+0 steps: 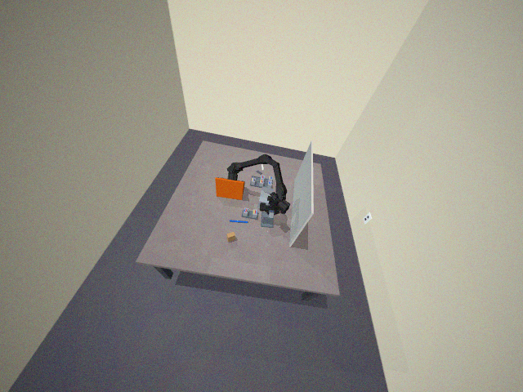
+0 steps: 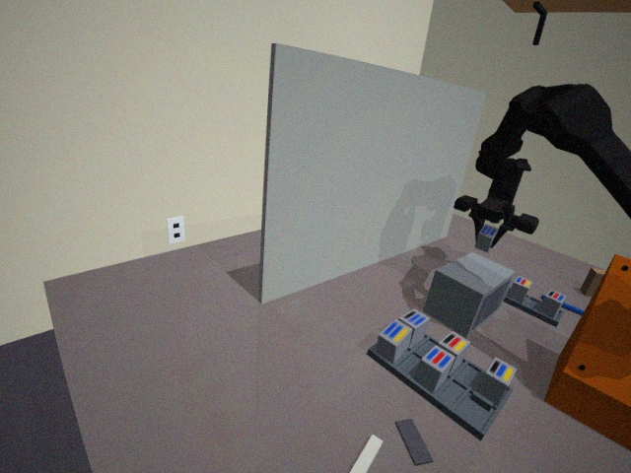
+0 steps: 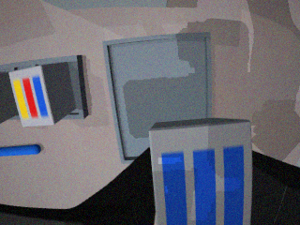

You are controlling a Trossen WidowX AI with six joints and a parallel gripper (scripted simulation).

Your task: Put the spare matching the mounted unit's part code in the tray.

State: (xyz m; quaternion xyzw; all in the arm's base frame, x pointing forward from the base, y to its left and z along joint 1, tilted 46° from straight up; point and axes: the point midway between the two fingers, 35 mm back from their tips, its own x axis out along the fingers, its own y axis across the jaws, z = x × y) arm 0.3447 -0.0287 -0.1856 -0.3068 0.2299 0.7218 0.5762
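Right now my gripper tip is 10 mm past the tray and 90 mm above it. The rest, counted from my gripper tip: grey mounted unit: 70 mm behind, 180 mm to the left, 40 mm below; then grey spare: 30 mm above; then rack: 150 mm behind, 10 mm to the left, 80 mm below.
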